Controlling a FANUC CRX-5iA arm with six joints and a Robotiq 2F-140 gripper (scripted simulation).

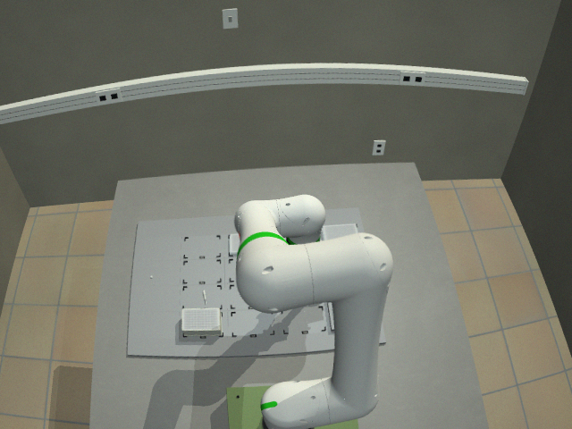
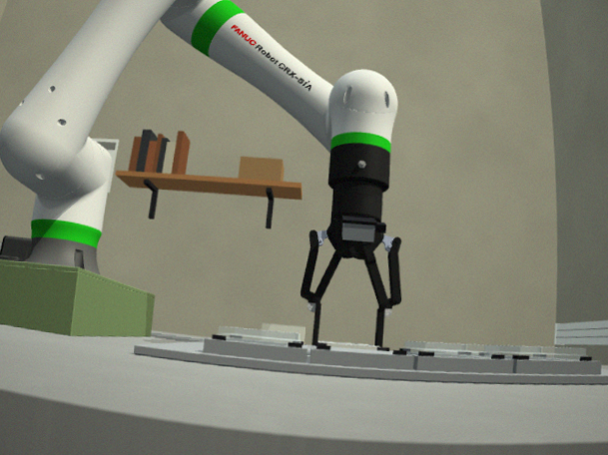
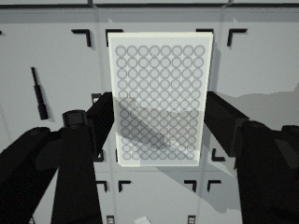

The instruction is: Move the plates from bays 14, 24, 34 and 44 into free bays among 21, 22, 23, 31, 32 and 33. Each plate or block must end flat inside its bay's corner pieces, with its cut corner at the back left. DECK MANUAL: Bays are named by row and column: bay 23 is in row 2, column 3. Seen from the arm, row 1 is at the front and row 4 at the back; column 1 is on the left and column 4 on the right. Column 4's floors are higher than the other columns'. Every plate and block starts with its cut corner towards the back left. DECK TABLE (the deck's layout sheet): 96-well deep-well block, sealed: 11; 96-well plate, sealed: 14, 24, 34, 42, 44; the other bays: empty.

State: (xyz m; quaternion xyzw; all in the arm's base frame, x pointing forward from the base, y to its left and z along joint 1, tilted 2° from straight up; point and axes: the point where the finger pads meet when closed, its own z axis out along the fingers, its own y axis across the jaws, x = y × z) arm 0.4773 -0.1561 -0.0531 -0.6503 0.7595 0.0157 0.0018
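My hand is 180 mm to the left of the sealed 96-well plate, 80 mm short of it and 10 mm above it. The rest, counted from my hand: dark stick (110 mm ahead, 30 mm to the right, 30 mm below); then thin white stick (310 mm to the left, 50 mm ahead, 30 mm below); then white scrap (170 mm to the left, 40 mm ahead, 30 mm below).
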